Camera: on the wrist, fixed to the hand. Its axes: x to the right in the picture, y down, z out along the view.
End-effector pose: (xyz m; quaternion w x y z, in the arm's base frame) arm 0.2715 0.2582 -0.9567 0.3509 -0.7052 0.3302 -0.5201
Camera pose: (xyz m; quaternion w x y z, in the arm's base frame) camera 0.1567 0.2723 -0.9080 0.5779 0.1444 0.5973 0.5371
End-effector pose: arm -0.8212 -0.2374 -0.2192 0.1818 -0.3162 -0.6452 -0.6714
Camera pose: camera -0.8569 -0.3529 -0.2528 0.4533 -0.8206 0.2590 0.2324
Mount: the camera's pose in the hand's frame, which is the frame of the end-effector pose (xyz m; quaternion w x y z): -0.0149 -0.0368 -0.1190 0.0188 -0.0298 -0.2849 0.9579
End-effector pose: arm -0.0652 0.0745 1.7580 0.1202 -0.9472 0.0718 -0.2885
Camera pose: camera -0.1421 0.0908 1.8558 0.2708 -0.0348 0.8830 0.3817
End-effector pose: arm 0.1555 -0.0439 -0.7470 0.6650 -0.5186 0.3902 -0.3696
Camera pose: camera 0.0386 -0.0853 -0.7277 0.4623 0.2389 0.3257 0.7894
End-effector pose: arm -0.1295 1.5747 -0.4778 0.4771 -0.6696 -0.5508 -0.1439
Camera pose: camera -0.1273 1.4686 -0.4109 0.0301 0.5954 -0.4994 -0.6286
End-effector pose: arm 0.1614 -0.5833 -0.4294 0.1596 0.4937 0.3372 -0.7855
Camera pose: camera 0.2263 -0.4762 -0.4365 0.8663 0.1037 -0.4887 0.0075
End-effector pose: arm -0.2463 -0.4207 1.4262 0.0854 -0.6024 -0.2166 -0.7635
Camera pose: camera -0.3619 -0.4414 1.3821 0.6533 -0.4389 0.5714 0.2326
